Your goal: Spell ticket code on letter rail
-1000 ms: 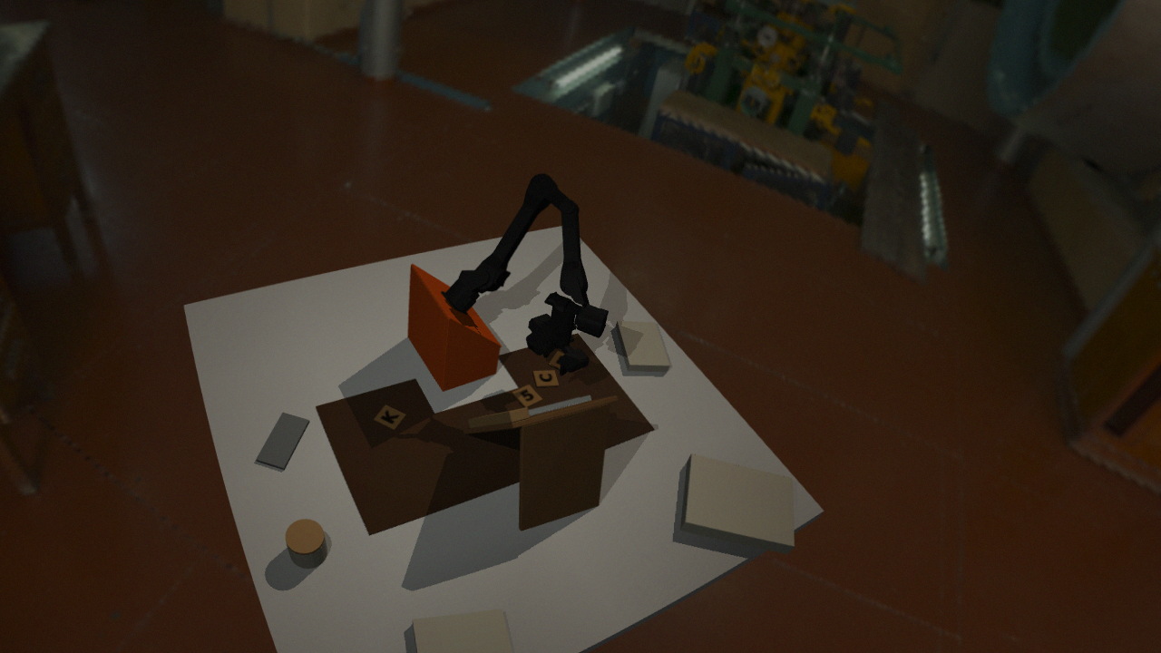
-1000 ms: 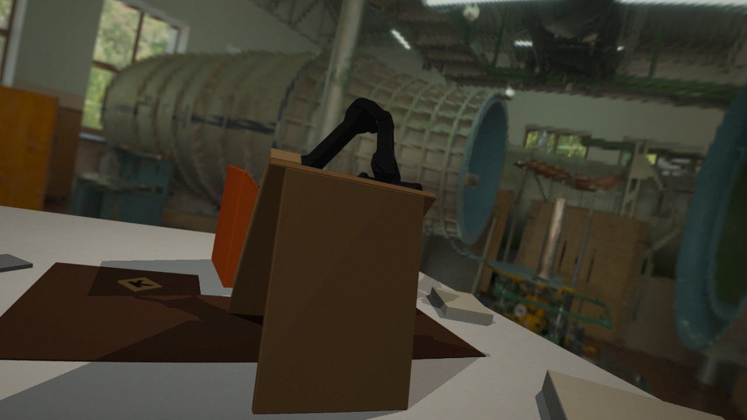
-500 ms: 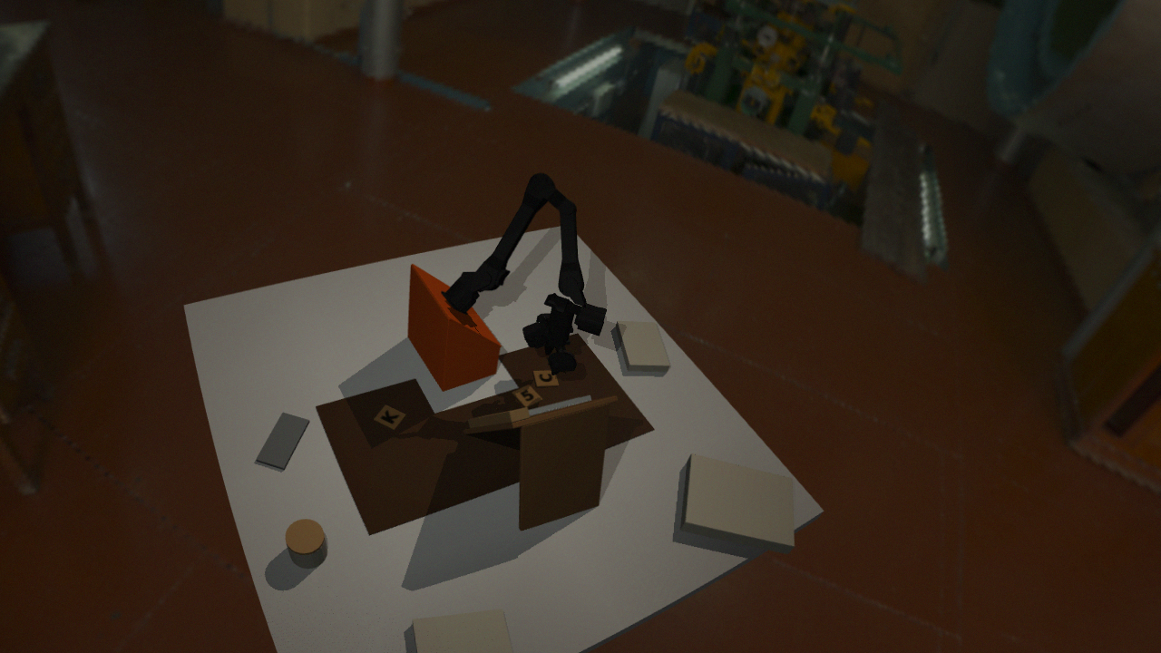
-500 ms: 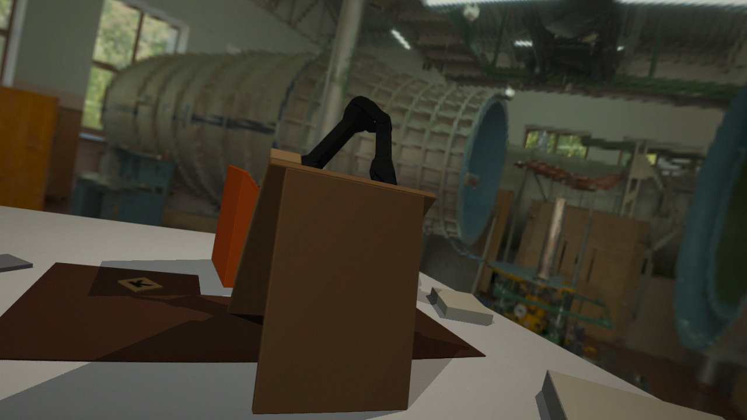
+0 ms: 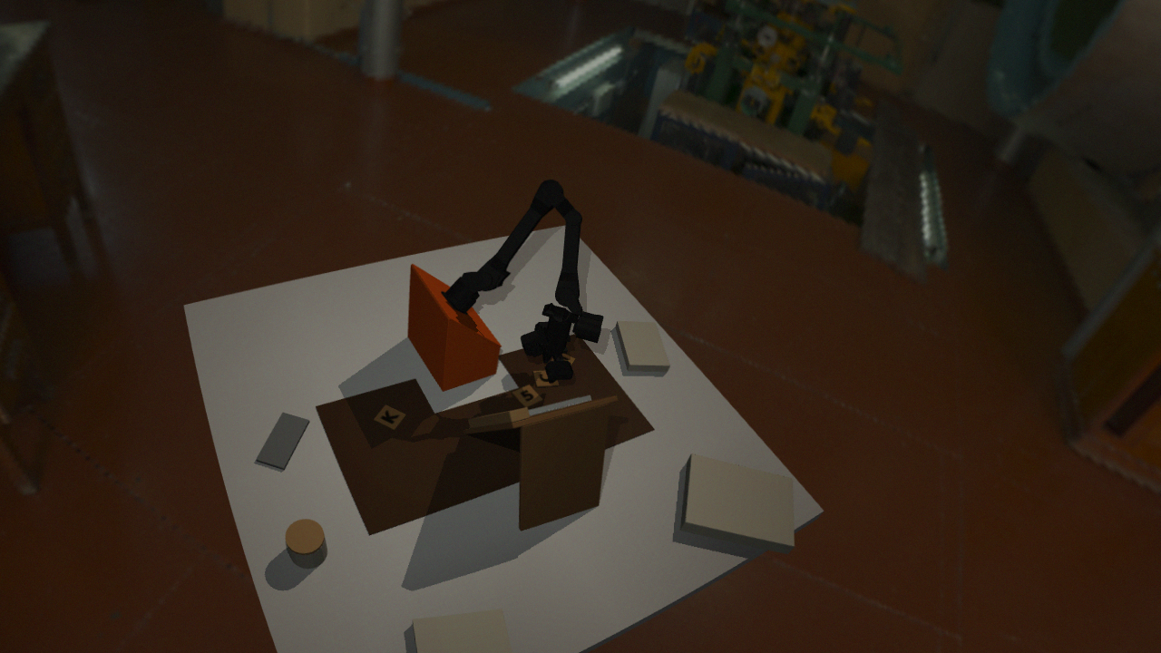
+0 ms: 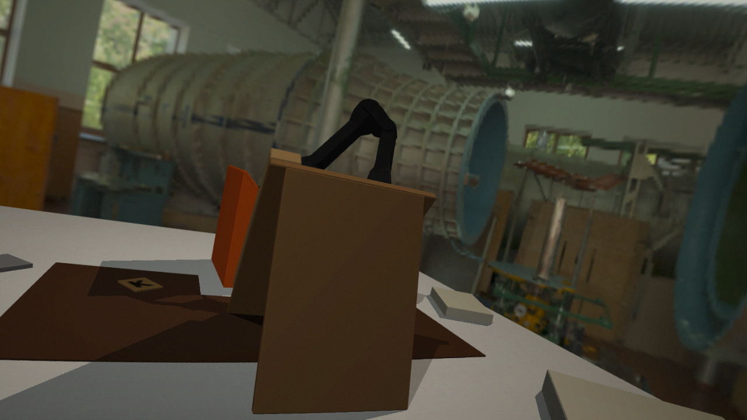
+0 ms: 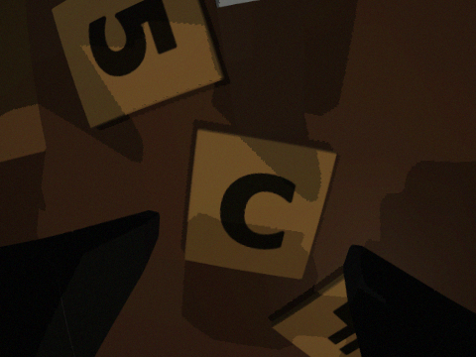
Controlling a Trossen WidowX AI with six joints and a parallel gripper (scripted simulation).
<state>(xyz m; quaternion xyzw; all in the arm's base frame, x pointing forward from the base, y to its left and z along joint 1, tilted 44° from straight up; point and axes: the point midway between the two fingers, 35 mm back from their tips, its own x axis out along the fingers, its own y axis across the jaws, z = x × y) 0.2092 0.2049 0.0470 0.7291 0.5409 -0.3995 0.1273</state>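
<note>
My gripper tip is 2 cm above the c tile. The rest, counted from my gripper tip: white ticket: 12 cm ahead, 20 cm to the right, 7 cm above; k tile: 9 cm behind, 42 cm to the right, 2 cm below; dark brown mat: 21 cm to the right, 2 cm below.
</note>
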